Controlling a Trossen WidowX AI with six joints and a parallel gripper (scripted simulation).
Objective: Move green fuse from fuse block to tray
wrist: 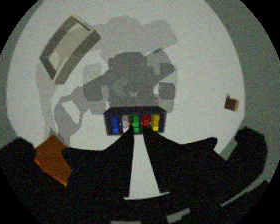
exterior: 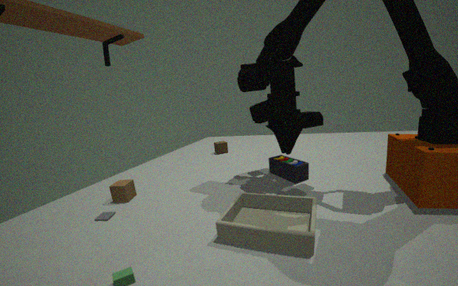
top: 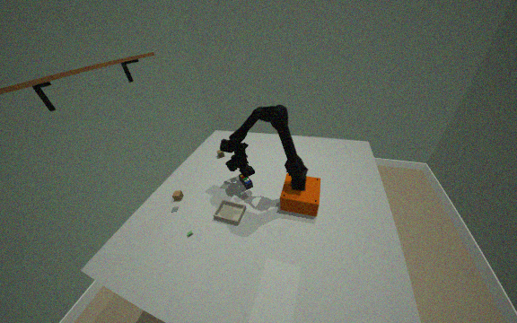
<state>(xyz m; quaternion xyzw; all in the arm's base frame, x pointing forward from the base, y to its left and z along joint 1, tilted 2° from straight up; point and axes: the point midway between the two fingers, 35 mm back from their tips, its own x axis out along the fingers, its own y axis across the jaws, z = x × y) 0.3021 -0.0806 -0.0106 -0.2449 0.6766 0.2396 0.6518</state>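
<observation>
Right now the green fuse is 30 mm below my gripper tip. The rest, counted from my gripper tip: tan cube 360 mm ahead, 160 mm to the left, 40 mm below; then green block 180 mm ahead, 360 mm to the left, 50 mm below; then tray 20 mm ahead, 220 mm to the left, 50 mm below.
</observation>
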